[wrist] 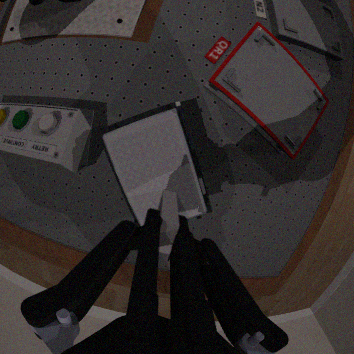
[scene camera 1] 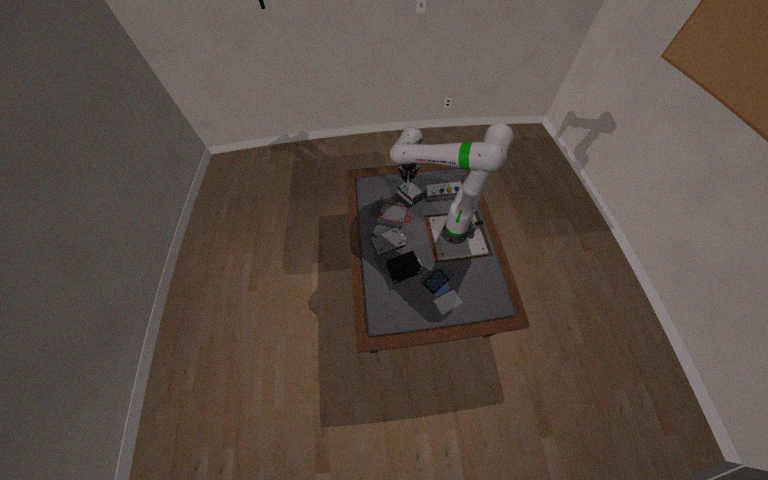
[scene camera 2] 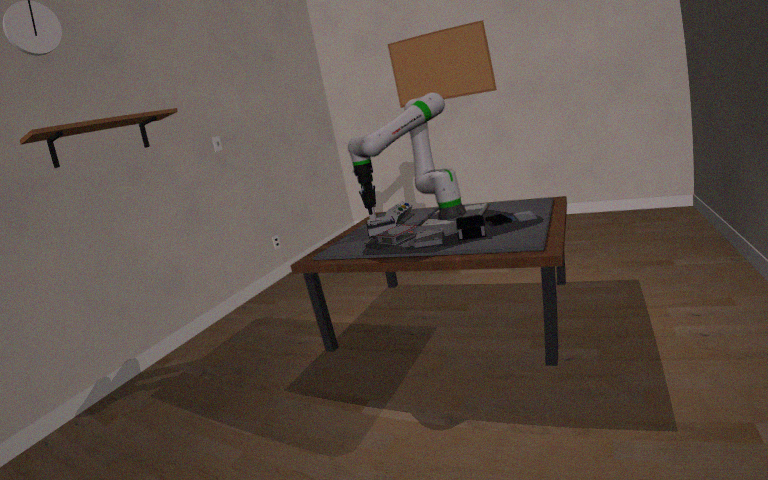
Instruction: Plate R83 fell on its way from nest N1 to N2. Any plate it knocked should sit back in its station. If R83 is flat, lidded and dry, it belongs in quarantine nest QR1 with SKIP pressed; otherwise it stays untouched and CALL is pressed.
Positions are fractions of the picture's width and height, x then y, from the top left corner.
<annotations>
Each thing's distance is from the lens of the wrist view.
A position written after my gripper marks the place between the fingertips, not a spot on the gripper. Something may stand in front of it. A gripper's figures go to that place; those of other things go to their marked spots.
my gripper (wrist: 0.47, 0.57): 0.21 m
button box (wrist: 0.19, 0.42): 0.22 m
grey station N2 (wrist: 0.90, 0.09): 0.40 m
The marked spots on the button box and the grey station N2 are 0.43 m apart.
</annotations>
